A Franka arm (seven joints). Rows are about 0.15 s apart.
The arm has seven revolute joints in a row. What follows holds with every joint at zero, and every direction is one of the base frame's.
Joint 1 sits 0.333 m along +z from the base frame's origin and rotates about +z.
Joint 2 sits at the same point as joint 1 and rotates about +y.
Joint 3 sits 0.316 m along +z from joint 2 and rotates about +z.
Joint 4 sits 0.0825 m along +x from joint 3 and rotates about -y.
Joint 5 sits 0.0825 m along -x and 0.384 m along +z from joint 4 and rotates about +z.
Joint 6 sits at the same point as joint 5 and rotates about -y.
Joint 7 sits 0.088 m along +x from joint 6 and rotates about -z.
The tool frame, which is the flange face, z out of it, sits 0.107 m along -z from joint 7; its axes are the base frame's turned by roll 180, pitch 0 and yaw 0 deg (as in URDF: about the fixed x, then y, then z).
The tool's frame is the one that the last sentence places.
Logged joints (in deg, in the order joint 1, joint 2, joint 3, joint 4, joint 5, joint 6, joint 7), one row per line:
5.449 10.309 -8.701 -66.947 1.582 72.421 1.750
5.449 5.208 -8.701 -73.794 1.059 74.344 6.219
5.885 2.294 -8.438 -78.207 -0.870 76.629 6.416
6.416 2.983 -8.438 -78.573 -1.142 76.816 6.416
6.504 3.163 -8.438 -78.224 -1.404 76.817 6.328
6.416 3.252 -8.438 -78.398 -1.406 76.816 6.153
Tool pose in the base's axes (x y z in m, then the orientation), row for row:
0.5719 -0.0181 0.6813 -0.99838 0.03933 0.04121 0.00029
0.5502 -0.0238 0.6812 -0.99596 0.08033 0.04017 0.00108
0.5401 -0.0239 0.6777 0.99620 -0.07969 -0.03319 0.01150
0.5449 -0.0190 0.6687 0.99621 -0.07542 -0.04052 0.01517
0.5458 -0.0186 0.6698 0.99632 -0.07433 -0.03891 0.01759
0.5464 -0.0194 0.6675 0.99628 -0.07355 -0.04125 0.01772
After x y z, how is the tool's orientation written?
As a quaternion, x y z w.
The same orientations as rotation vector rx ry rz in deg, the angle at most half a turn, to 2 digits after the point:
-179.67 7.08 7.42
-179.15 14.45 7.23
178.02 -14.24 -5.93
177.61 -13.45 -7.22
177.36 -13.23 -6.93
177.34 -13.09 -7.34

